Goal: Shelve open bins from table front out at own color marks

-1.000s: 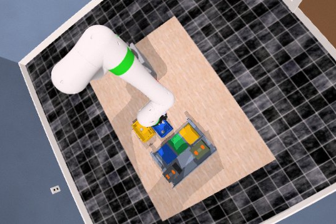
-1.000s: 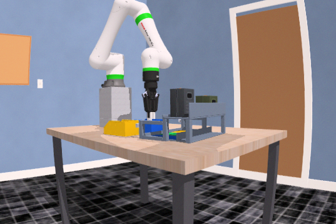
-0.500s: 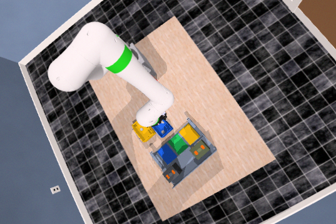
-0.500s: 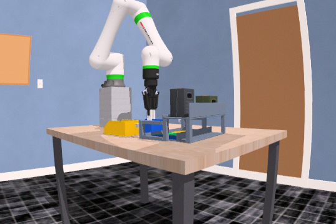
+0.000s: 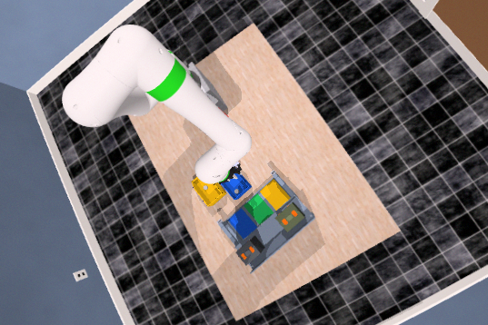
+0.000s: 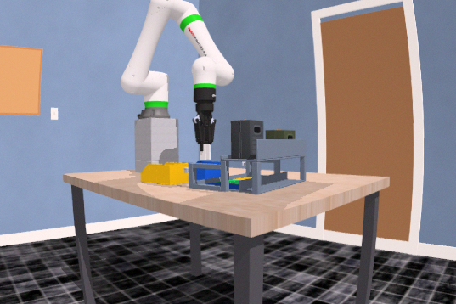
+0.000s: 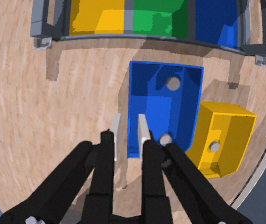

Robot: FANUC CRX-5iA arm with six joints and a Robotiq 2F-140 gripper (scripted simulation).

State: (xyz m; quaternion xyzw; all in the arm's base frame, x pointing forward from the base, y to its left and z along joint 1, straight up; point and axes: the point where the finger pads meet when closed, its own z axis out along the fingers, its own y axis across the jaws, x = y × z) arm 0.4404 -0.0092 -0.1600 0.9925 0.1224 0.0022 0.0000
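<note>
Now: hand 18 cm to the left of the yellow bin, 8 cm above it and 2 cm past it. Round my hand: dark box (34 cm ahead, 9 cm to the right, 5 cm above); blue bin (8 cm below, 5 cm to the right, 1 cm ahead).
</note>
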